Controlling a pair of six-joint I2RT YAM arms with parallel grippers.
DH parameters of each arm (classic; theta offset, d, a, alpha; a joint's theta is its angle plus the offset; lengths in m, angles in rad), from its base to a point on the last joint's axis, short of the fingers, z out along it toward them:
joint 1: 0 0.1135 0.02 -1.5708
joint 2: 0 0 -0.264 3.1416
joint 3: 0.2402 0 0.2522 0
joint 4: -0.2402 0 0.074 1.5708
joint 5: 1.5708 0 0 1.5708
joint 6: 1.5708 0.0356 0 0
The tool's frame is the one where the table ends.
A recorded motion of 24 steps. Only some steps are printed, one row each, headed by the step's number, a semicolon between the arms.
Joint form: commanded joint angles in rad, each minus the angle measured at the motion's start. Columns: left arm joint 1, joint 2, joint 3, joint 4, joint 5, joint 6; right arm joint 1, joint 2, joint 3, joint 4, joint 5, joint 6.
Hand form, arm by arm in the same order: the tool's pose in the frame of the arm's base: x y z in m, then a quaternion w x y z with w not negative. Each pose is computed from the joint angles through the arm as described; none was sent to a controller.
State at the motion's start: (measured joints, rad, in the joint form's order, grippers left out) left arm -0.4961 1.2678 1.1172 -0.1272 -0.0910 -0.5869; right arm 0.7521 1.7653 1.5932 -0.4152 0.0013 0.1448
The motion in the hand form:
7: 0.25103 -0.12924 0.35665 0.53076 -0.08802 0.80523 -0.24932; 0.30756 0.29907 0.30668 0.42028 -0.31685 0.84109 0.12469
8: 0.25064 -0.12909 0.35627 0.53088 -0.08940 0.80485 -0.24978; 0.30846 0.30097 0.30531 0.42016 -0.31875 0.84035 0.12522
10: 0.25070 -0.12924 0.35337 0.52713 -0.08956 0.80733 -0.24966; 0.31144 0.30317 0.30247 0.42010 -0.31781 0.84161 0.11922
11: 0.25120 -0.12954 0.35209 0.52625 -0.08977 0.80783 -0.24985; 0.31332 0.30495 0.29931 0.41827 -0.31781 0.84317 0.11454
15: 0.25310 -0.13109 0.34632 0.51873 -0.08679 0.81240 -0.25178; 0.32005 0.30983 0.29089 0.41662 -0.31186 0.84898 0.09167
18: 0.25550 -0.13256 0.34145 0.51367 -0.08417 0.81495 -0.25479; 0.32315 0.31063 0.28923 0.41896 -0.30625 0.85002 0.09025
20: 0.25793 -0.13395 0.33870 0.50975 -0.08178 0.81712 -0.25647; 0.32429 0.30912 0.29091 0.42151 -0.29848 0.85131 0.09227
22: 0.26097 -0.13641 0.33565 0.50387 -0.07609 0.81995 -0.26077; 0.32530 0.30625 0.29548 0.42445 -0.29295 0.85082 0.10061
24: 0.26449 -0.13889 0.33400 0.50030 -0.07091 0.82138 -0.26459; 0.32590 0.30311 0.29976 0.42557 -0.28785 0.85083 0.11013
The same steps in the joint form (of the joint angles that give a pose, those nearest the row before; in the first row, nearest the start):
7: 0.0010 -0.0516 -0.0216 -0.0739 -0.0655 -0.0130; 0.0279 0.0775 0.0356 -0.0382 0.1020 -0.1356
8: 0.0006 -0.0535 -0.0247 -0.0720 -0.0670 -0.0158; 0.0294 0.0851 0.0399 -0.0347 0.1005 -0.1378
10: 0.0006 -0.0529 -0.0323 -0.0722 -0.0640 -0.0186; 0.0291 0.1009 0.0507 -0.0344 0.1113 -0.1402
11: 0.0006 -0.0508 -0.0354 -0.0688 -0.0632 -0.0198; 0.0295 0.1132 0.0567 -0.0357 0.1188 -0.1415
15: 0.0006 -0.0413 -0.0464 -0.0623 -0.0503 -0.0220; 0.0302 0.1526 0.0824 -0.0432 0.1630 -0.1431
18: 0.0016 -0.0306 -0.0558 -0.0496 -0.0376 -0.0236; 0.0270 0.1629 0.0887 -0.0355 0.1694 -0.1371
20: 0.0026 -0.0193 -0.0566 -0.0439 -0.0281 -0.0236; 0.0230 0.1603 0.0895 -0.0327 0.1712 -0.1255
22: 0.0022 -0.0038 -0.0551 -0.0371 -0.0107 -0.0221; 0.0158 0.1516 0.0919 -0.0312 0.1581 -0.1165
24: 0.0022 0.0131 -0.0487 -0.0295 0.0037 -0.0194; 0.0085 0.1420 0.0928 -0.0321 0.1414 -0.1059

